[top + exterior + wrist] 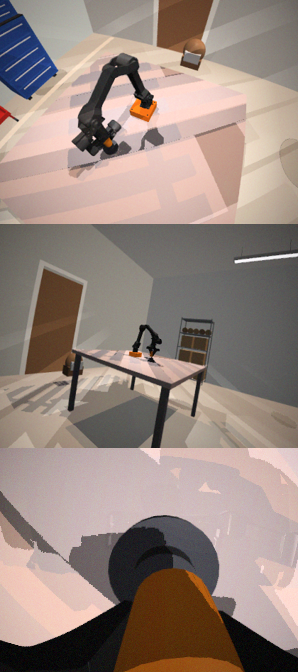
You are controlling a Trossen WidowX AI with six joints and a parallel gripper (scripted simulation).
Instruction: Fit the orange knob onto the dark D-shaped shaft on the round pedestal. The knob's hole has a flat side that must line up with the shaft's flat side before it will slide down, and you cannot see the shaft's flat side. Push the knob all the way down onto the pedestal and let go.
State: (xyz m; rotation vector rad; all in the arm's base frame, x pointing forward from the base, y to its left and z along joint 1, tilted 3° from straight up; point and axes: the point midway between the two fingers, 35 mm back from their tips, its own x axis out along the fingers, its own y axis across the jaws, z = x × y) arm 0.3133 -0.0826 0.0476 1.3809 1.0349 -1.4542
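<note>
The orange knob is 2 cm above my gripper tip. Round my gripper tip: round pedestal (4 cm below).
</note>
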